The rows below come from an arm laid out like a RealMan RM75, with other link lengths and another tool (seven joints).
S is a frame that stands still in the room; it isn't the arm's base.
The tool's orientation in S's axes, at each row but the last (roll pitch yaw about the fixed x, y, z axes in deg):
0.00, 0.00, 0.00
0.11, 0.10, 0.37
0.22, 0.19, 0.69
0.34, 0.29, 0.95
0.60, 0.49, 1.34
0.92, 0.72, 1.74
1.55, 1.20, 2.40
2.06, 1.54, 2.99
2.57, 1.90, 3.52
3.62, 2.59, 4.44
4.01, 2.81, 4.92
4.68, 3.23, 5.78
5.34, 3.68, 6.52
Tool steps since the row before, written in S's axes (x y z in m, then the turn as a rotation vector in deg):
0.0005, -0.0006, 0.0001, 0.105, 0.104, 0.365
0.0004, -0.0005, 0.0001, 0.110, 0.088, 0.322
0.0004, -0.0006, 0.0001, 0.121, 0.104, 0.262
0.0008, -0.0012, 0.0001, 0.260, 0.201, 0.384
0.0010, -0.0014, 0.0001, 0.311, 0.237, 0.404
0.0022, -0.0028, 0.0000, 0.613, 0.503, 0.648
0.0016, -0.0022, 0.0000, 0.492, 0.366, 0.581
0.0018, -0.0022, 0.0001, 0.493, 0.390, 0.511
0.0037, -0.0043, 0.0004, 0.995, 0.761, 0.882
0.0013, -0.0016, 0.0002, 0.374, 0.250, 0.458
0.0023, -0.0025, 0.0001, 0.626, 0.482, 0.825
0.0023, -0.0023, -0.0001, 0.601, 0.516, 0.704
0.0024, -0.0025, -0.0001, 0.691, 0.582, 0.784
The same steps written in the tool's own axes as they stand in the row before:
0.0005, -0.0006, 0.0001, 0.105, 0.104, 0.365
0.0004, -0.0005, 0.0001, 0.110, 0.088, 0.322
0.0004, -0.0006, 0.0001, 0.121, 0.104, 0.262
0.0008, -0.0012, 0.0001, 0.261, 0.199, 0.384
0.0010, -0.0014, 0.0001, 0.313, 0.234, 0.404
0.0021, -0.0029, 0.0001, 0.620, 0.495, 0.648
0.0015, -0.0023, 0.0001, 0.495, 0.361, 0.582
0.0017, -0.0023, 0.0002, 0.499, 0.382, 0.511
0.0034, -0.0045, 0.0007, 1.010, 0.739, 0.884
0.0012, -0.0017, 0.0004, 0.371, 0.250, 0.460
0.0021, -0.0027, 0.0004, 0.624, 0.485, 0.825
0.0021, -0.0025, 0.0002, 0.609, 0.512, 0.700
0.0021, -0.0027, 0.0003, 0.701, 0.575, 0.781

